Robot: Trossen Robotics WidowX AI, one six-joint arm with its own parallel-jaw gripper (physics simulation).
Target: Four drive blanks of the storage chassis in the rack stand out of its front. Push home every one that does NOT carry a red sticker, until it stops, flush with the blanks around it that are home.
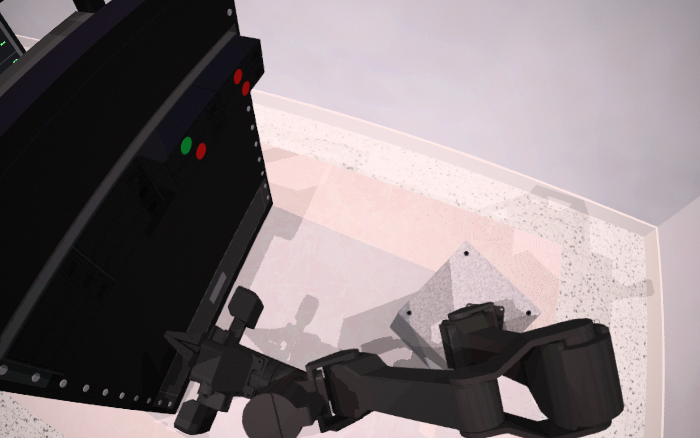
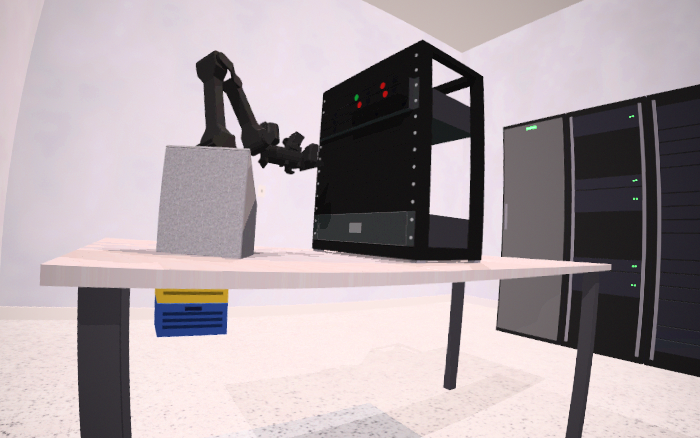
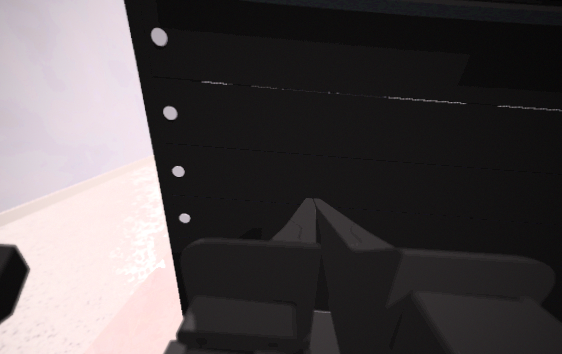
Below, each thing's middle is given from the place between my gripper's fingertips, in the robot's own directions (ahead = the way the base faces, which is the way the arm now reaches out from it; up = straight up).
The black rack (image 1: 108,256) lies 160 mm ahead of my hand, 140 mm to the right of it and 10 mm above it.
